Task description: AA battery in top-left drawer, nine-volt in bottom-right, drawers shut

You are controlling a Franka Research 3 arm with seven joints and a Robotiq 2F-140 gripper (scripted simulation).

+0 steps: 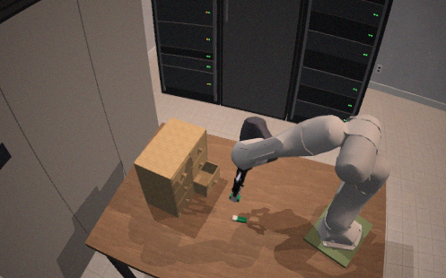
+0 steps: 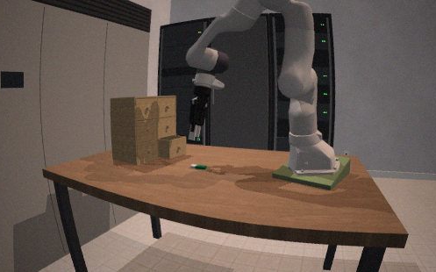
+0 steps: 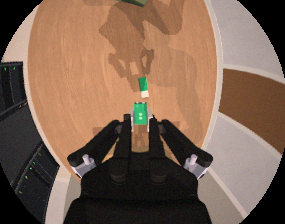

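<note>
Right now the white-and-green cylinder is 140 mm below my hand, 40 mm to the left of it and 40 mm behind it. Also, from my hand: nine-volt battery 20 mm below, 10 mm behind; AA battery 280 mm ahead, 70 mm to the left, 70 mm above.
</note>
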